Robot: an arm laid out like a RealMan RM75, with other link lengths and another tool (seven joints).
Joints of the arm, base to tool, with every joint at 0 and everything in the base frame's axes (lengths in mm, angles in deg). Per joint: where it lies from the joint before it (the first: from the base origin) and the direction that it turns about. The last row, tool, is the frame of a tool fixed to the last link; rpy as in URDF.
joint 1: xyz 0 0 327.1 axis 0 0 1
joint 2: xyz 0 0 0 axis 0 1 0
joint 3: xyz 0 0 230.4 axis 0 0 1
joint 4: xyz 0 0 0 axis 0 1 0
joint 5: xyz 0 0 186.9 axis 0 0 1
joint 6: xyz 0 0 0 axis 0 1 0
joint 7: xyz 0 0 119.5 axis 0 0 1
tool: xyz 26 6 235 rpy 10.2 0 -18.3
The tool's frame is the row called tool.
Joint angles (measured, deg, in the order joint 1, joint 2, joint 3, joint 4, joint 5, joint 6, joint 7), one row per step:
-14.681, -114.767, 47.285, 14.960, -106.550, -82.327, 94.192
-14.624, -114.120, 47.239, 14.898, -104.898, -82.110, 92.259
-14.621, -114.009, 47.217, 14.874, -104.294, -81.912, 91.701
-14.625, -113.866, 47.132, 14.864, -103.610, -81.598, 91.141
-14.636, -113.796, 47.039, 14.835, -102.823, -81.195, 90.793
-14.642, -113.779, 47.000, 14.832, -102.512, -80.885, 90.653
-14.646, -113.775, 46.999, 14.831, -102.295, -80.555, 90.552
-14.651, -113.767, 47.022, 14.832, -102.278, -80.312, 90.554
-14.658, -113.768, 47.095, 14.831, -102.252, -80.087, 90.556
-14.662, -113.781, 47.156, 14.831, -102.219, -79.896, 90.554
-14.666, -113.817, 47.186, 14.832, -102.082, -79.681, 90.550
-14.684, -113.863, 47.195, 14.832, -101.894, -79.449, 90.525
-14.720, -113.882, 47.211, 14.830, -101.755, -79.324, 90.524
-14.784, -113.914, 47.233, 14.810, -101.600, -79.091, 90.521
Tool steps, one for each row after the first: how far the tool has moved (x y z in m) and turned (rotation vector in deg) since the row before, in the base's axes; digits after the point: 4 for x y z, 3 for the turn. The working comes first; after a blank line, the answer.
Tool pose at each row, in the base's axes (x y z in m, rotation vector in deg; the steps are taken from these numbers as rounded here):
-0.2269, 0.4272, 0.0422, -91.724, -103.402, -67.888
-0.2325, 0.4240, 0.0367, -91.850, -105.697, -66.229
-0.2345, 0.4229, 0.0339, -91.859, -106.481, -65.566
-0.2374, 0.4221, 0.0312, -91.790, -107.236, -64.741
-0.2403, 0.4209, 0.0274, -91.831, -107.871, -63.730
-0.2423, 0.4208, 0.0257, -91.725, -108.135, -63.212
-0.2443, 0.4208, 0.0243, -91.582, -108.348, -62.740
-0.2457, 0.4212, 0.0239, -91.430, -108.375, -62.492
-0.2468, 0.4214, 0.0231, -91.350, -108.427, -62.221
-0.2477, 0.4214, 0.0224, -91.285, -108.489, -61.991
-0.2487, 0.4213, 0.0211, -91.255, -108.594, -61.676
-0.2497, 0.4212, 0.0196, -91.233, -108.732, -61.330
-0.2501, 0.4210, 0.0185, -91.301, -108.789, -61.100
-0.2508, 0.4211, 0.0171, -91.318, -108.879, -60.777

-0.0056, -0.0032, -0.0055, -1.969, -0.149, 0.837
-0.0020, -0.0011, -0.0028, -0.686, 0.007, 0.333
-0.0029, -0.0008, -0.0027, -0.679, 0.129, 0.429
-0.0029, -0.0012, -0.0038, -0.707, 0.308, 0.384
-0.0020, -0.0001, -0.0017, -0.268, 0.198, 0.273
-0.0020, 0.0000, -0.0014, -0.207, 0.198, 0.276
-0.0014, 0.0004, -0.0004, -0.021, 0.157, 0.183
-0.0011, 0.0002, -0.0008, -0.076, 0.153, 0.144
-0.0009, 0.0000, -0.0007, -0.078, 0.119, 0.124
-0.0010, -0.0001, -0.0013, -0.146, 0.147, 0.132
-0.0010, -0.0001, -0.0015, -0.180, 0.148, 0.141
-0.0004, -0.0002, -0.0011, -0.135, 0.112, 0.030
-0.0007, 0.0001, -0.0014, -0.161, 0.157, 0.098

